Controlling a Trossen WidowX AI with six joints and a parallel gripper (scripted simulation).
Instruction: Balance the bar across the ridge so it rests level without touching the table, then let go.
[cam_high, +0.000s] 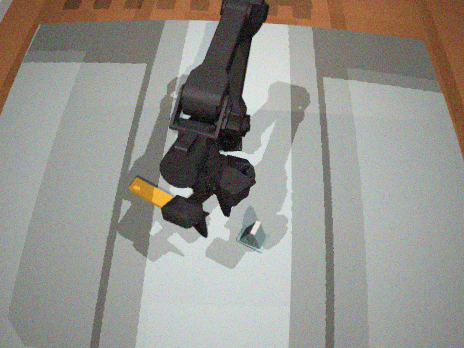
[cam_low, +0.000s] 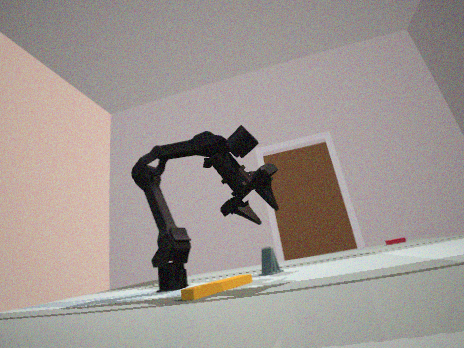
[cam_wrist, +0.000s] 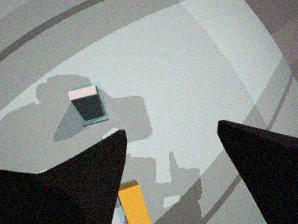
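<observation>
The yellow bar is 13 cm to the right of my gripper tip, 13 cm below it and 11 cm behind it. The rest, counted from my gripper tip: red block 52 cm to the left, 46 cm ahead, 13 cm below.
</observation>
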